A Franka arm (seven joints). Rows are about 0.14 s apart.
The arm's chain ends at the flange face. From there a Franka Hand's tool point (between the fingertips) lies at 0.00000 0.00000 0.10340 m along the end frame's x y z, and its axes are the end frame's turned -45 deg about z.
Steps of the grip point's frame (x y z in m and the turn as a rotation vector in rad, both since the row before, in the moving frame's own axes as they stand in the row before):
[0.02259 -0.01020 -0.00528 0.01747 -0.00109 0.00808]
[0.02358 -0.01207 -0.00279 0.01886 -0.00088 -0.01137]
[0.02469 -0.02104 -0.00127 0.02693 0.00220 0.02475]
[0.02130 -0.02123 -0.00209 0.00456 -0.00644 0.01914]
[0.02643 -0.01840 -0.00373 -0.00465 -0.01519 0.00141]
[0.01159 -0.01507 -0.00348 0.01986 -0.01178 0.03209]
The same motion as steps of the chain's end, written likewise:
[0.01011 -0.02198 -0.00526 0.01158 -0.01312 0.00808]
[0.00959 -0.02390 -0.00277 0.01271 -0.01396 -0.01137]
[0.00436 -0.03018 -0.00123 0.02060 -0.01749 0.02475]
[0.00086 -0.03020 -0.00209 -0.00133 -0.00778 0.01914]
[0.00645 -0.03315 -0.00372 -0.01403 -0.00745 0.00141]
[-0.00016 -0.01822 -0.00345 0.00571 -0.02237 0.03209]

